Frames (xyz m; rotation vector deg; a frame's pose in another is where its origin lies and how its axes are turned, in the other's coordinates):
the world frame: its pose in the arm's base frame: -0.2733 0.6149 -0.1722 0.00 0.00 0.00
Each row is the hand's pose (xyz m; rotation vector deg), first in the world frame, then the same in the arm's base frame.
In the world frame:
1: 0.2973 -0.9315 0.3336 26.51 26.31 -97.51
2: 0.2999 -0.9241 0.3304 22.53 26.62 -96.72
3: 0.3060 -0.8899 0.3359 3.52 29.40 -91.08
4: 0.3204 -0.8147 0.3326 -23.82 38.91 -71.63
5: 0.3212 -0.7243 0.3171 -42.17 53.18 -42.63
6: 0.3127 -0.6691 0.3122 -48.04 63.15 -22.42
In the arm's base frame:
1: 0.0240 -0.3166 0.1614 26.51 26.31 -97.51
2: 0.0266 -0.3092 0.1582 22.53 26.62 -96.72
3: 0.0327 -0.2750 0.1637 3.52 29.40 -91.08
4: 0.0471 -0.1998 0.1604 -23.82 38.91 -71.63
5: 0.0479 -0.1094 0.1449 -42.17 53.18 -42.63
6: 0.0394 -0.0542 0.1400 -48.04 63.15 -22.42

